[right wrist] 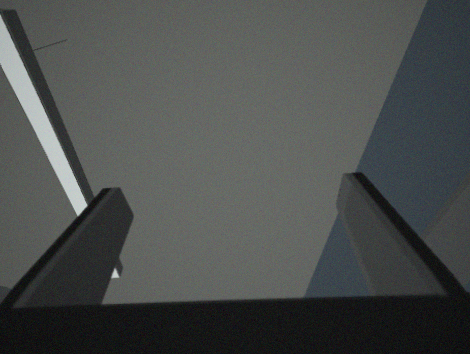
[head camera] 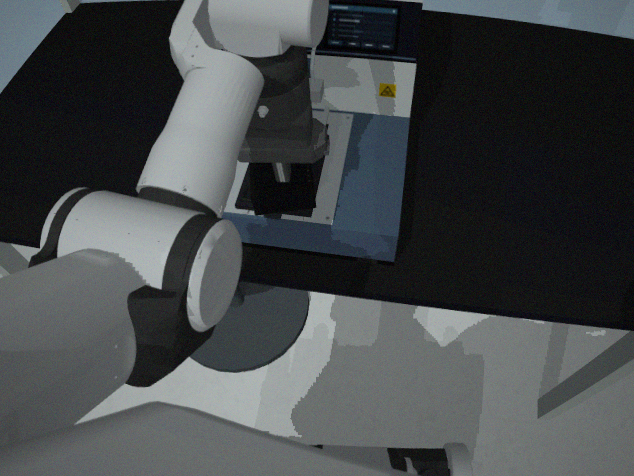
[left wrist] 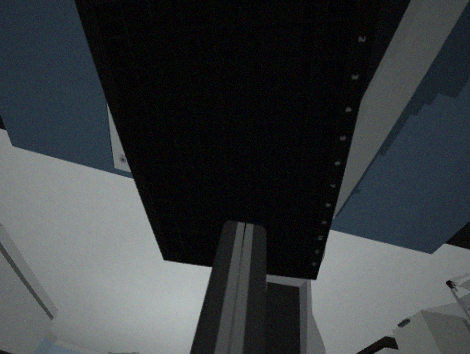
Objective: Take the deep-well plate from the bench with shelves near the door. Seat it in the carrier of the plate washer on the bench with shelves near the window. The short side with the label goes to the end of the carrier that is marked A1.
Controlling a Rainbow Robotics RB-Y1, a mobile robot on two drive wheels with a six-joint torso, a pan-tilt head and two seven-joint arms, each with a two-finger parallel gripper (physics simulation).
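Places are measured from the robot's base along level axes (x back, y right, z up), in metres.
Where they show: left gripper, fingertip midpoint: (head camera: pixel 283 176) (left wrist: pixel 243 236); right gripper, fingertip midpoint: (right wrist: pixel 230 195).
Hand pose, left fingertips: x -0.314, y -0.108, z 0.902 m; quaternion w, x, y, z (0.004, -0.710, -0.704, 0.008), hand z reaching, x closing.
Each offset is from my left fingertips to the top centre of the thing. "spot": to the spot under its first point. Level surfaces: height alone.
The black deep-well plate {dy -0.009, dx -0.035, dz +0.003 m} (head camera: pixel 284 198) (left wrist: pixel 225 125) is at the plate washer's dark carrier {spot: dy -0.060, dx +0.010, dz -0.039 m} (head camera: pixel 244 199), whose edge shows beside it. It looks slightly skewed to the carrier; whether it lies flat inside is too dark to tell. Small white numbers run along its right edge in the left wrist view. Its label and the A1 mark do not show. My left gripper (head camera: pixel 282 180) (left wrist: pixel 243 236) is shut with nothing between its fingers; the fingertips are over the plate, and contact is unclear. My right gripper (right wrist: pixel 230 195) is open and empty, away from the plate.
The plate washer (head camera: pixel 373 179) (left wrist: pixel 50 85) has a blue body, a pale deck {dz -0.058 m} (head camera: pixel 335 163) and a screen {spot: dy +0.104, dx -0.210, dz +0.093 m} (head camera: pixel 362 28) at its back. It stands on the black bench top {dz -0.139 m} (head camera: pixel 512 179). A round grey stool seat (head camera: pixel 266 327) is below the bench's front edge.
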